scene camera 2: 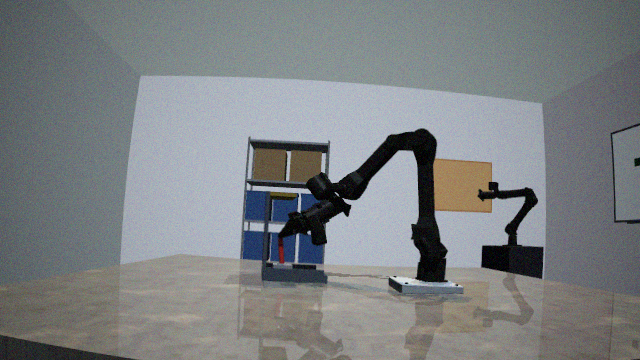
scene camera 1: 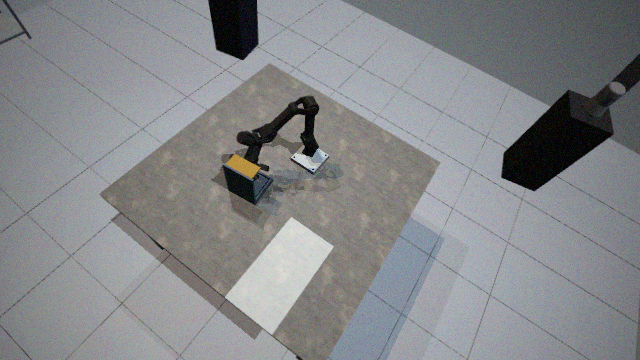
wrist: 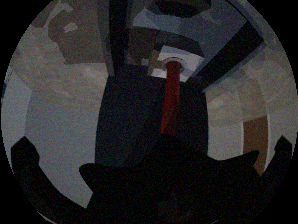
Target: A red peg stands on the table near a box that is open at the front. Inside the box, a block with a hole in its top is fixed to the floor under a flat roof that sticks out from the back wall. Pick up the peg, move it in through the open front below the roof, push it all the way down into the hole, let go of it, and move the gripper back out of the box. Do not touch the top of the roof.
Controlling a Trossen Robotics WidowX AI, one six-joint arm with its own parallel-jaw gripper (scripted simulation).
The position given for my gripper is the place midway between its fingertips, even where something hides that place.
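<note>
My gripper (scene camera 2: 278, 237), visible. Also my gripper (wrist: 166, 137).
</note>
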